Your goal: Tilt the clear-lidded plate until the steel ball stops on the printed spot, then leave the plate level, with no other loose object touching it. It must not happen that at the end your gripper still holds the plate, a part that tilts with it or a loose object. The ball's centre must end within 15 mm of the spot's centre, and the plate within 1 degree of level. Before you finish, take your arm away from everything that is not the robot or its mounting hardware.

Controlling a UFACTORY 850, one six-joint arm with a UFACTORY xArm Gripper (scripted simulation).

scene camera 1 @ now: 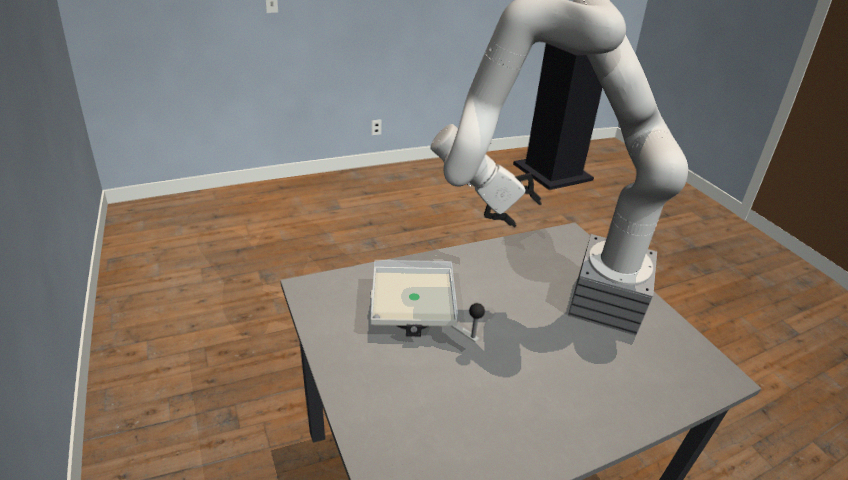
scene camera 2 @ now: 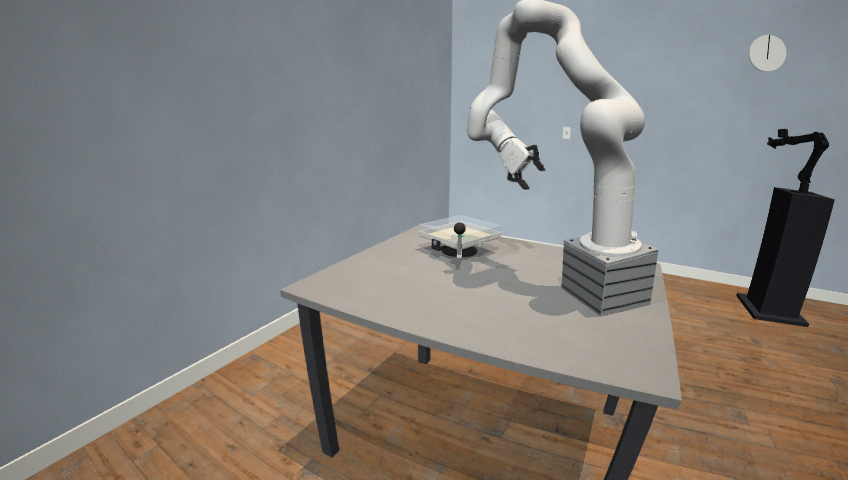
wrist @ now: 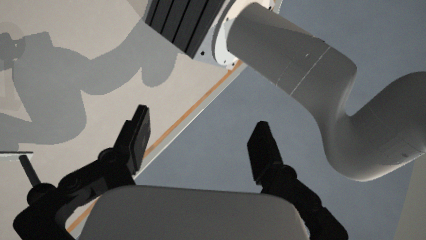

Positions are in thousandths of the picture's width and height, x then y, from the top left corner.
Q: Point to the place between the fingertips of my gripper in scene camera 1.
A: At 622, 445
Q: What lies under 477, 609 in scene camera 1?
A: A clear-lidded plate.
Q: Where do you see a clear-lidded plate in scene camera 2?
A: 529, 482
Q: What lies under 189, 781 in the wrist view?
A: My gripper.
